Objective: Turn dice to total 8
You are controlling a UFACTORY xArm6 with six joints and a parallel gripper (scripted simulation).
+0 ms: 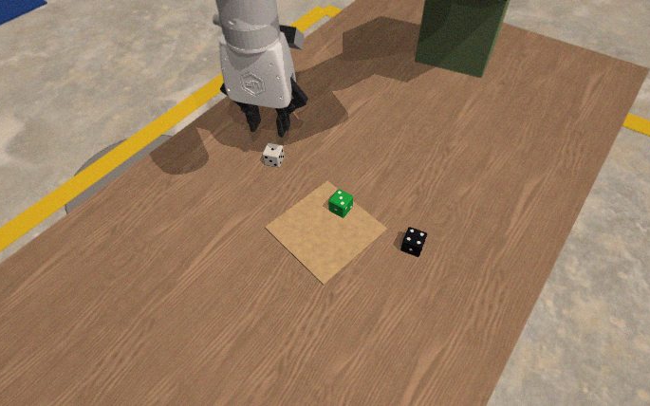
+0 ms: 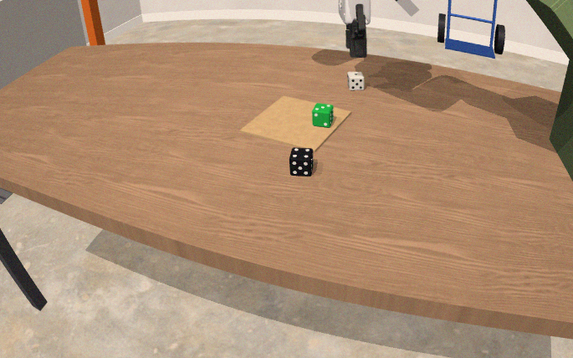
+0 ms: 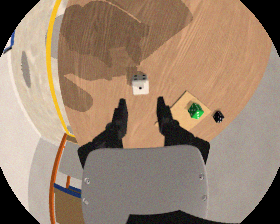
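Right now the white die is 80 mm below my hand. Round my hand: tan mat: 40 mm ahead, 170 mm to the left, 100 mm below; then green die: 160 mm to the left, 80 mm below; then black die: 30 mm behind, 290 mm to the left, 80 mm below.
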